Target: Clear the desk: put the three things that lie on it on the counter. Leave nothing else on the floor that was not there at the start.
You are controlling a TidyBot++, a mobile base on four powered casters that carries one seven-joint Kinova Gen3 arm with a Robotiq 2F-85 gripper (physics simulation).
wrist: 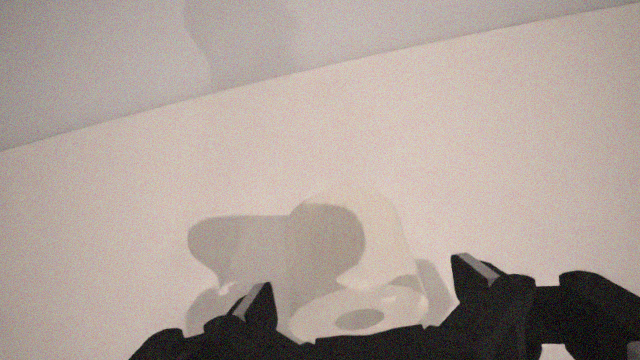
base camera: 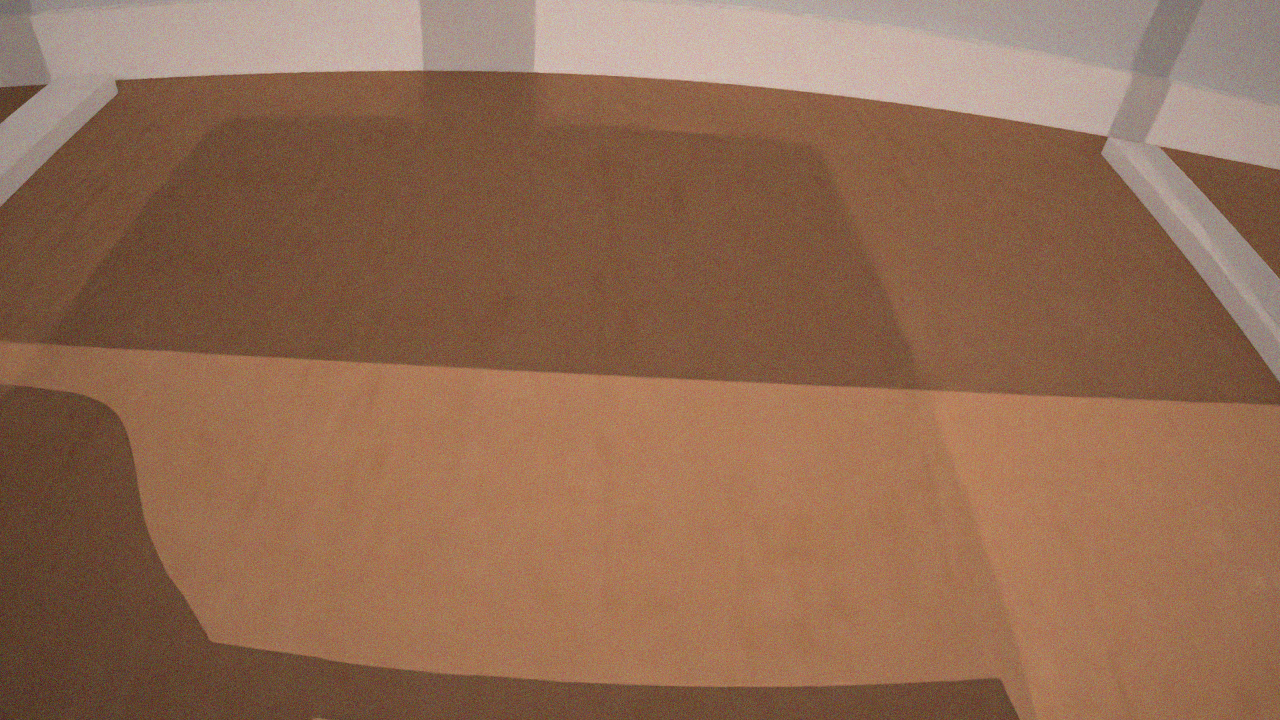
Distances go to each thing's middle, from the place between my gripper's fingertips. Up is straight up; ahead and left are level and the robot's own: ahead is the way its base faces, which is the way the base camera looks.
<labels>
My gripper is now 20 mm short of the white toilet paper roll [wrist: 350,271] and 20 mm above it.
</labels>
